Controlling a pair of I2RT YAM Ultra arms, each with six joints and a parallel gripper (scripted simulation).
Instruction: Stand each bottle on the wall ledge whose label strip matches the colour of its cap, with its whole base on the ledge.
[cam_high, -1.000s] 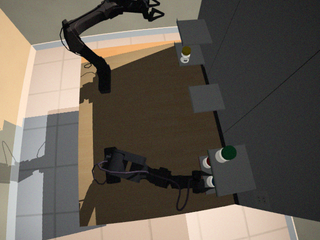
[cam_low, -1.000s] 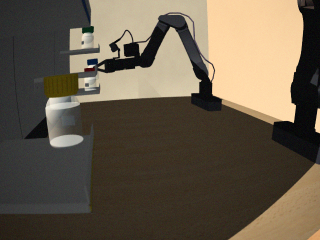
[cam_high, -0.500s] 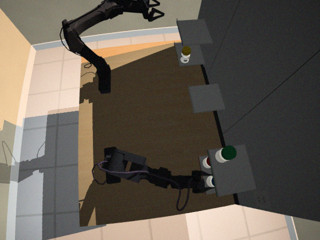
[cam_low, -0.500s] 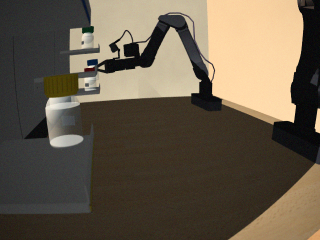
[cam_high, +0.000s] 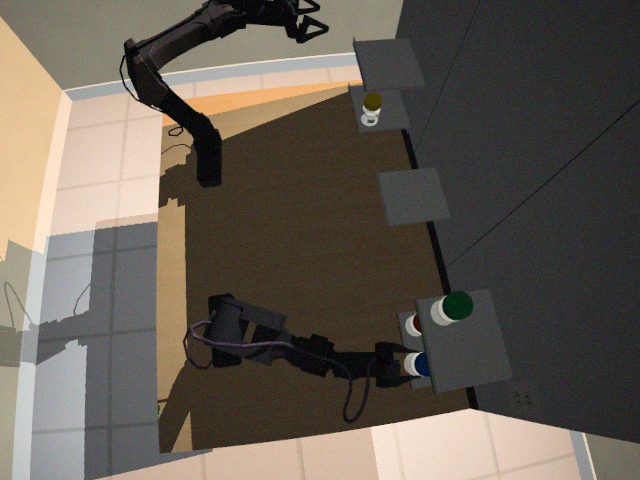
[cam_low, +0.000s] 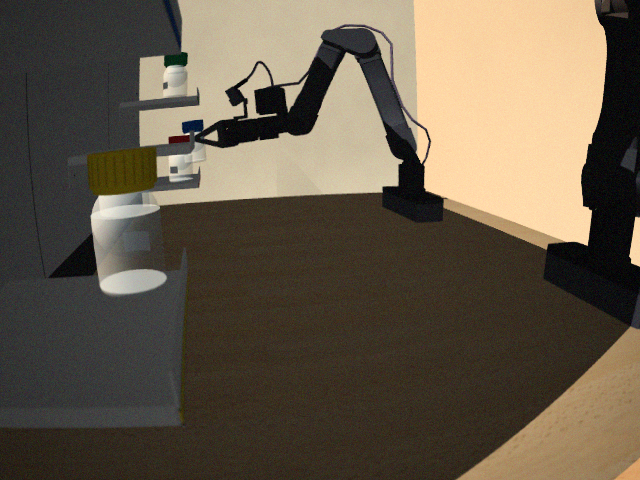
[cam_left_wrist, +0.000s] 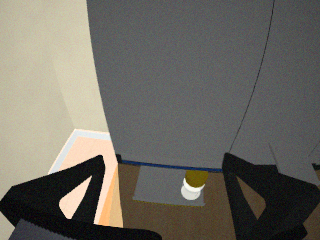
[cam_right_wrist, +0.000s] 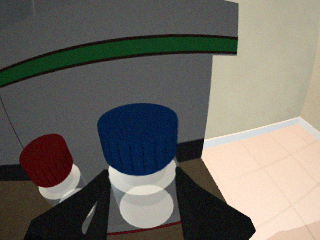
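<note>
Right now my right hand is 90 mm below the green strip and 40 mm to the right of it. The rest, counted from my right hand: red-capped bottle 90 mm to the left, 50 mm below, 50 mm ahead; blue-capped bottle 10 mm below, 10 mm ahead; green-capped bottle 150 mm above, 100 mm to the left, 60 mm ahead.
</note>
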